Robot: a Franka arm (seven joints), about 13 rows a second.
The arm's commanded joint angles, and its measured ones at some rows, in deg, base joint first. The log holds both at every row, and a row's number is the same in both.
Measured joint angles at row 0:
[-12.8, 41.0, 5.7, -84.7, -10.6, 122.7, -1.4]
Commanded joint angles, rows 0 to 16:
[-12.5, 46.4, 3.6, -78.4, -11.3, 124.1, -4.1]
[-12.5, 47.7, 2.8, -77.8, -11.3, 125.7, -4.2]
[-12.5, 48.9, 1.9, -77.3, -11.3, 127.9, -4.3]
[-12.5, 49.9, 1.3, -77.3, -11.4, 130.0, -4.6]
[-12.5, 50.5, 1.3, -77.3, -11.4, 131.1, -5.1]
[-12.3, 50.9, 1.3, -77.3, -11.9, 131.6, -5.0]
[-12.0, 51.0, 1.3, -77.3, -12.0, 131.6, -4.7]
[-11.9, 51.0, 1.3, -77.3, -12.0, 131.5, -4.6]
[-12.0, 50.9, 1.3, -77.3, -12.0, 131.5, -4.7]
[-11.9, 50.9, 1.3, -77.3, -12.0, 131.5, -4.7]
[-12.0, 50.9, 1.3, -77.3, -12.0, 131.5, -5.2]
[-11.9, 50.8, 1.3, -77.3, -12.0, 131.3, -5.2]
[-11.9, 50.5, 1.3, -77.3, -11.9, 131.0, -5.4]
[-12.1, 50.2, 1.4, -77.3, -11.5, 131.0, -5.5]
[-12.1, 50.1, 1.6, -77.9, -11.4, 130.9, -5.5]
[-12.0, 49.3, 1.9, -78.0, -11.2, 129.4, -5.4]
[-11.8, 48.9, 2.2, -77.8, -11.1, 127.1, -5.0]
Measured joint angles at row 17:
[-12.0, 50.3, 1.6, -78.1, -11.2, 130.8, -4.7]
